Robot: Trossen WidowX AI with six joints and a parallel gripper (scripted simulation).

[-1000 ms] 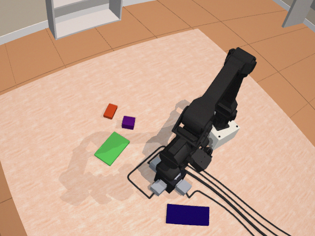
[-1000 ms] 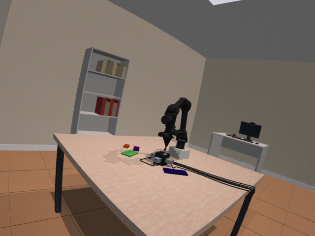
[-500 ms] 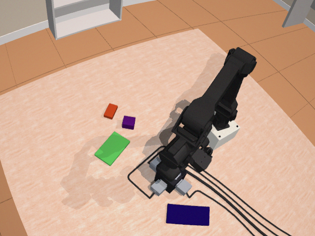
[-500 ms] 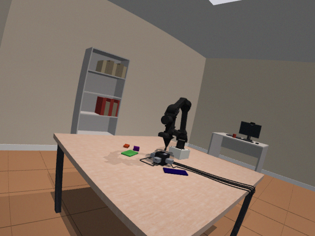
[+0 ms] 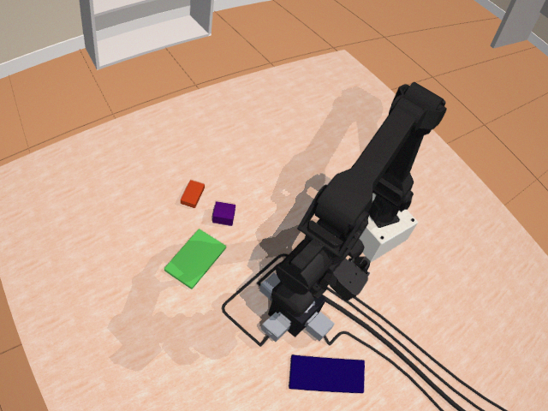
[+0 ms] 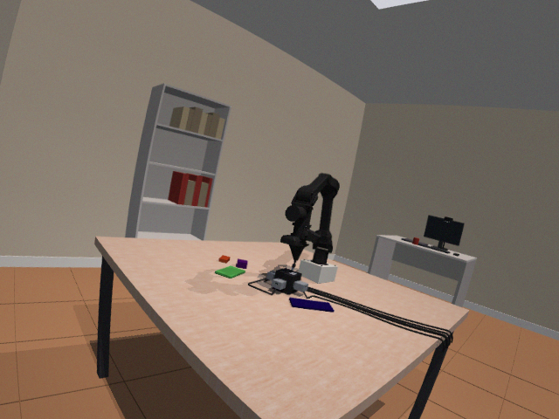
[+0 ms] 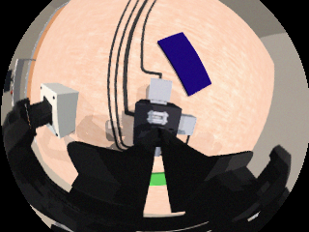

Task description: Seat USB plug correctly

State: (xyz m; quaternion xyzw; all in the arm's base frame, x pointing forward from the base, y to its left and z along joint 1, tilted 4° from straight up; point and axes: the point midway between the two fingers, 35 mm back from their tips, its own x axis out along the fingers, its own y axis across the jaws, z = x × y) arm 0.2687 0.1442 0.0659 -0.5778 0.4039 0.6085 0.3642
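Now: gripper tip 6 cm above the grey socket. The rest, counted from my gripper tip: green pad 16 cm ahead, 21 cm to the right, 12 cm below; then navy flat block 14 cm to the left, 12 cm below; then USB plug 2 cm below.
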